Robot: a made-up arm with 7 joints. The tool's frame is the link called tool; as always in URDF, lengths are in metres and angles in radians. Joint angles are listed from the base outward.
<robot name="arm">
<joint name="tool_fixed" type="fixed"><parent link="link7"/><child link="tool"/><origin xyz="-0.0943 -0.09 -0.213"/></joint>
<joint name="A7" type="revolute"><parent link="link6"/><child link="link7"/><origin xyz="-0.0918 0.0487 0.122"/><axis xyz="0 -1 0"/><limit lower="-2.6" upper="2.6"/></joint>
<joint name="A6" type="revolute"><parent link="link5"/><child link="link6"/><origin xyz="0.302 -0.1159 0.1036"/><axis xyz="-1 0 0"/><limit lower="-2.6" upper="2.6"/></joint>
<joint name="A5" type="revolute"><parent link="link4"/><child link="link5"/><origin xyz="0.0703 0.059 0.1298"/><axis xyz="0 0 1"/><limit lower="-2.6" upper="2.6"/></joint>
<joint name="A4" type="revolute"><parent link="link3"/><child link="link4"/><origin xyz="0.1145 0.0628 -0.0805"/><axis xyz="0 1 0"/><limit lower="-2.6" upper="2.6"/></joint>
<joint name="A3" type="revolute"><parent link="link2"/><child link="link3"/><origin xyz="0.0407 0.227 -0.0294"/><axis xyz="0 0 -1"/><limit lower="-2.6" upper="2.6"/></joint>
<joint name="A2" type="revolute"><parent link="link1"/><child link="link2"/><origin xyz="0.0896 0.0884 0.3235"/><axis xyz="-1 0 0"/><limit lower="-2.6" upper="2.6"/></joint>
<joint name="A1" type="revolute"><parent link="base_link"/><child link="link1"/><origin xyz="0 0 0.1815"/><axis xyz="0 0 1"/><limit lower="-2.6" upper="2.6"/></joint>
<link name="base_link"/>
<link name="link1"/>
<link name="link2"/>
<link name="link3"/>
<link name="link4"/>
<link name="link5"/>
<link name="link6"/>
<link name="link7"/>
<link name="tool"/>
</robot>
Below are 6 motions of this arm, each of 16 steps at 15 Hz.
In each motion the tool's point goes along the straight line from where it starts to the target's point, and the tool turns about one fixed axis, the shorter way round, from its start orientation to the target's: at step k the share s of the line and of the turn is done. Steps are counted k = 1, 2, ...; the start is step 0. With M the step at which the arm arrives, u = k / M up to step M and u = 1 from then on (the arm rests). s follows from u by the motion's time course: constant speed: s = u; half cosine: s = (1 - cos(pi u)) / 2; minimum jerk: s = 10 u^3 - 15 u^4 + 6 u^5.
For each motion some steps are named. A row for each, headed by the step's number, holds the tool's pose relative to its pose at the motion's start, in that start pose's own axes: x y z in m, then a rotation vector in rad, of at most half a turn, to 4 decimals.
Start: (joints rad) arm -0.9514 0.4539 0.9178 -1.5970 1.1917 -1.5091 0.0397
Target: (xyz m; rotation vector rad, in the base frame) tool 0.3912 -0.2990 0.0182 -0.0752 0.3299 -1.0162
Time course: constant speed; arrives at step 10
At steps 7, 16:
7: -0.0853 -0.1496 -0.3115 0.1817 0.4202 -0.4983
16: -0.1219 -0.2137 -0.4450 0.2596 0.6002 -0.7118

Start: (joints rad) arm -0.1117 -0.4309 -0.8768 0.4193 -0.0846 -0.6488 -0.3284
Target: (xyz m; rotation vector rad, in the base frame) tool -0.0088 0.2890 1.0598 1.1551 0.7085 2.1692
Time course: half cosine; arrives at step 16
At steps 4, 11, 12, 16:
4: -0.0632 0.0502 -0.0069 0.0227 0.0729 0.1904
11: -0.3355 0.2666 -0.0365 0.1205 0.3872 1.0113
12: -0.3682 0.2926 -0.0400 0.1322 0.4249 1.1098
16: -0.4314 0.3428 -0.0469 0.1549 0.4978 1.3002

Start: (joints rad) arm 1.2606 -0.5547 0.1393 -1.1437 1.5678 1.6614 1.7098
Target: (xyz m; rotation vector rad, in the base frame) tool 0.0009 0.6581 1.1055 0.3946 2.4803 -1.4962
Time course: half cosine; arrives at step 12
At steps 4, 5, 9, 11, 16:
4: -0.1127 0.1009 0.0922 0.1639 0.1849 -0.0652
5: -0.1670 0.1495 0.1367 0.2430 0.2741 -0.0966
9: -0.3846 0.3444 0.3149 0.5597 0.6314 -0.2225
11: -0.4430 0.3966 0.3626 0.6446 0.7271 -0.2563
16: -0.4506 0.4035 0.3689 0.6557 0.7397 -0.2607

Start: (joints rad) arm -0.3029 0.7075 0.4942 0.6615 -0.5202 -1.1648 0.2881
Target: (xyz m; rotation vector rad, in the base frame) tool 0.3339 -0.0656 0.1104 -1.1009 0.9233 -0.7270
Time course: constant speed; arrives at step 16
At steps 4, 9, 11, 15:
4: -0.0258 -0.0586 -0.0375 -0.4472 0.0861 0.2173
9: -0.0581 -0.1318 -0.0844 -1.0061 0.1938 0.4890
11: -0.0710 -0.1611 -0.1032 -1.2297 0.2368 0.5977
15: -0.0969 -0.2197 -0.1407 -1.6768 0.3230 0.8150

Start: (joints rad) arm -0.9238 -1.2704 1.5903 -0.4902 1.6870 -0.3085 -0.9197
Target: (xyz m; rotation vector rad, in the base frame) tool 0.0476 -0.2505 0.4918 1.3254 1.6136 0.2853
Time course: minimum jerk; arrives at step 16
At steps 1, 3, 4, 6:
1: 0.0001 -0.0002 -0.0002 0.0004 0.0028 -0.0007
3: 0.0026 -0.0040 -0.0037 0.0089 0.0621 -0.0163
4: 0.0054 -0.0085 -0.0078 0.0188 0.1318 -0.0347
6: 0.0145 -0.0227 -0.0207 0.0500 0.3505 -0.0922

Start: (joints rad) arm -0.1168 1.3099 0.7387 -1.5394 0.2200 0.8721 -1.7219
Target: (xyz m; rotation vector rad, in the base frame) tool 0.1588 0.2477 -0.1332 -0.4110 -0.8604 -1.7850
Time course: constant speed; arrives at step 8
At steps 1, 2, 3, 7, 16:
1: -0.0134 0.0124 0.0057 0.0340 0.0701 -0.0328
2: -0.0269 0.0249 0.0113 0.0679 0.1402 -0.0656
3: -0.0403 0.0373 0.0170 0.1019 0.2104 -0.0983
7: -0.0941 0.0870 0.0397 0.2378 0.4908 -0.2295
16: -0.1075 0.0995 0.0454 0.2718 0.5610 -0.2623

